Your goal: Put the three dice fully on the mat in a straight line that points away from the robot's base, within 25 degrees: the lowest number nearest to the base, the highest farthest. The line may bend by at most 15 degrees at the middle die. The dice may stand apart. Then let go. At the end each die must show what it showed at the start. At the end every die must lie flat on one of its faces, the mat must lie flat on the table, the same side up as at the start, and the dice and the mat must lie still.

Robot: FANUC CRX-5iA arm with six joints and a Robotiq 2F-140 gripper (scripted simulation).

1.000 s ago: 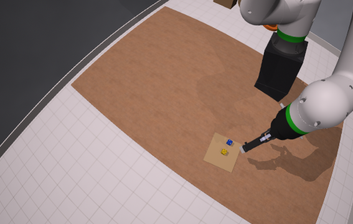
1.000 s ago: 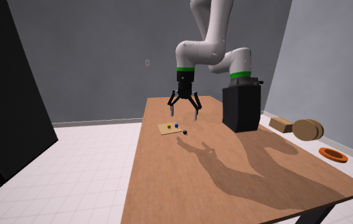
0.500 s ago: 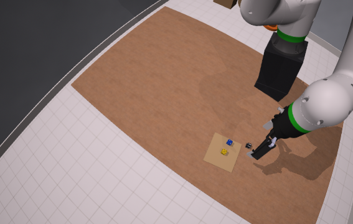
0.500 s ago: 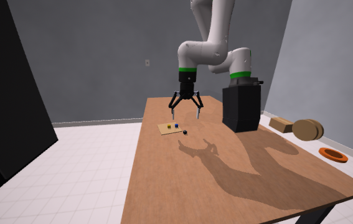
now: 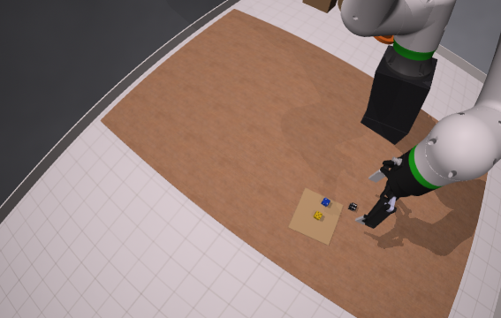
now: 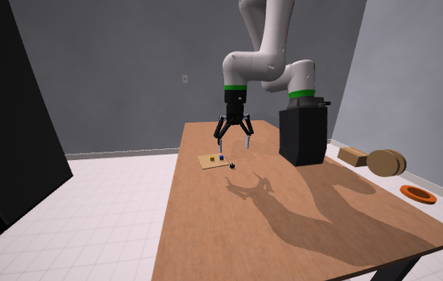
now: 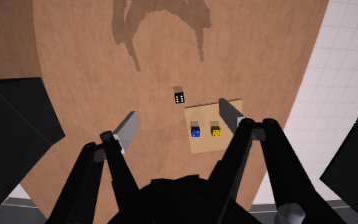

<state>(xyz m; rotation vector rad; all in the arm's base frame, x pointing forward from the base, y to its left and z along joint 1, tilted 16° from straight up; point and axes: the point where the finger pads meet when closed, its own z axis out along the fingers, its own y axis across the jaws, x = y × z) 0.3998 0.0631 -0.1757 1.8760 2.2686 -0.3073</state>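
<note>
Now: the black die 100 mm below my hand. From my hand the other things lie so: blue die (50 mm ahead, 90 mm to the right, 100 mm below); then yellow die (100 mm ahead, 90 mm to the right, 100 mm below); then tan mat (100 mm ahead, 90 mm to the right, 110 mm below).
</note>
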